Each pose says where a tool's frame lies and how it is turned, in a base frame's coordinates. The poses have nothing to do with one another.
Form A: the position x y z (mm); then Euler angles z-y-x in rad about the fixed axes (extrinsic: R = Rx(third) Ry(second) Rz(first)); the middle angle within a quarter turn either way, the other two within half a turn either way.
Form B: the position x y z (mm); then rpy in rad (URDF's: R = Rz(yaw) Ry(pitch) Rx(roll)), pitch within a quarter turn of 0, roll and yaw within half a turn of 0. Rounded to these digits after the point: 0 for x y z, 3 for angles.
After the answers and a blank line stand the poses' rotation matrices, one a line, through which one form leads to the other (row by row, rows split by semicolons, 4 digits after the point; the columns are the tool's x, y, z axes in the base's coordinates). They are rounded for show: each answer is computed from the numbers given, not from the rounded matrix.
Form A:
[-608 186 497 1.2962 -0.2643 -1.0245]
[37 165 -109 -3.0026 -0.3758 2.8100]
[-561 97 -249 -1.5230 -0.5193 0.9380]
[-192 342 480 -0.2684 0.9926 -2.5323]
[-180 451 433 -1.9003 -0.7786 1.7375]
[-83 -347 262 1.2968 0.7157 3.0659]
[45 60 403 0.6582 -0.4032 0.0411]
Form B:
[-608 186 497 -0.626 0.904 1.134]
[37 165 -109 -2.743 -0.303 2.877]
[-561 97 -249 0.574 0.913 -1.503]
[-192 342 480 -2.452 -0.951 -0.435]
[-180 451 433 -1.839 1.109 2.114]
[-83 -347 262 -2.461 -0.253 -1.358]
[45 60 403 -0.222 -0.342 0.688]

0.2617 -0.9291 -0.2612; 0.5606 -0.0740 0.8248; -0.7856 -0.3623 0.5015
-0.9212 0.1289 -0.3670; 0.2493 0.9199 -0.3028; 0.2986 -0.3705 -0.8795
0.0415 0.8672 -0.4963; -0.6098 -0.3715 -0.7001; -0.7914 0.3317 0.5134
0.5269 0.1449 0.8374; -0.2446 -0.9178 0.3128; 0.8139 -0.3697 -0.4482
-0.2304 0.6736 -0.7023; 0.3811 -0.6016 -0.7020; -0.8954 -0.4294 -0.1181
0.2042 -0.7265 0.6561; -0.9465 -0.3176 -0.0571; 0.2498 -0.6094 -0.7525
0.7277 -0.5626 -0.3924; 0.5984 0.8003 -0.0378; 0.3353 -0.2073 0.9190

